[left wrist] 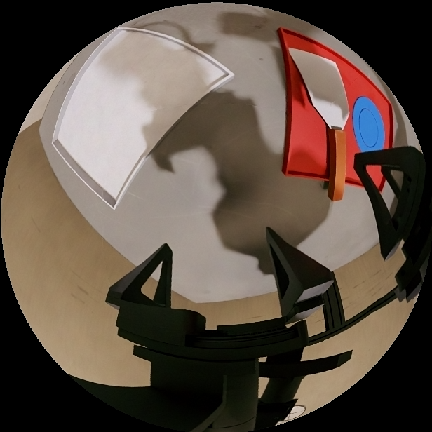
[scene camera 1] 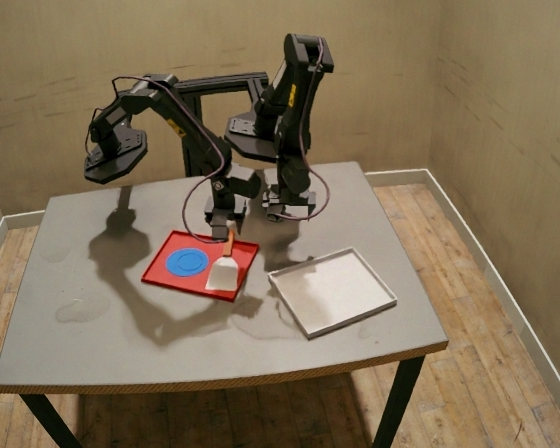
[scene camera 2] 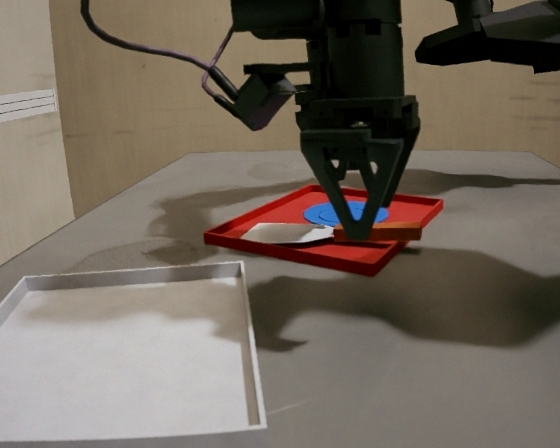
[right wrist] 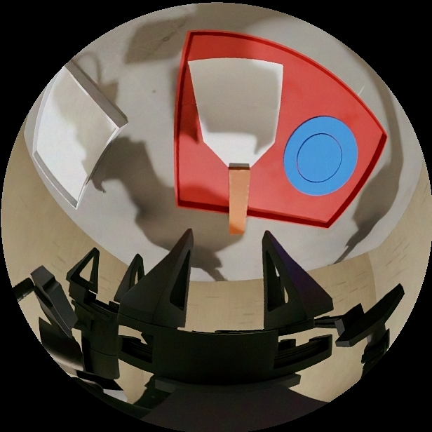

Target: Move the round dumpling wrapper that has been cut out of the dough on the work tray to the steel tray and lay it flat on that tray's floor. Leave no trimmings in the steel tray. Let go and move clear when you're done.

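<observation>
The round wrapper (scene camera 1: 190,261) (scene camera 2: 326,216) (left wrist: 370,127) (right wrist: 320,157) lies flat inside a blue trimmings ring (scene camera 1: 171,264) (right wrist: 345,130) on the red work tray (scene camera 1: 187,291) (right wrist: 177,165). A spatula has its blade (scene camera 1: 222,275) (scene camera 2: 285,233) (left wrist: 325,85) (right wrist: 237,110) beside the dough and its orange handle (scene camera 1: 228,243) (scene camera 2: 395,231) (left wrist: 339,165) (right wrist: 239,200) across the tray's rim. My right gripper (scene camera 1: 228,231) (right wrist: 228,234) is open, above the handle's end; scene camera 2 mostly hides it. My left gripper (scene camera 1: 292,206) (left wrist: 214,240) (right wrist: 114,251) is open, apart from both trays.
The pale steel tray (scene camera 1: 352,319) (scene camera 2: 252,350) (left wrist: 83,177) (right wrist: 55,181) stands to the right of the work tray in scene camera 1, with a bare floor. The two grippers are close side by side. Arm shadows cross the grey table (scene camera 1: 175,360).
</observation>
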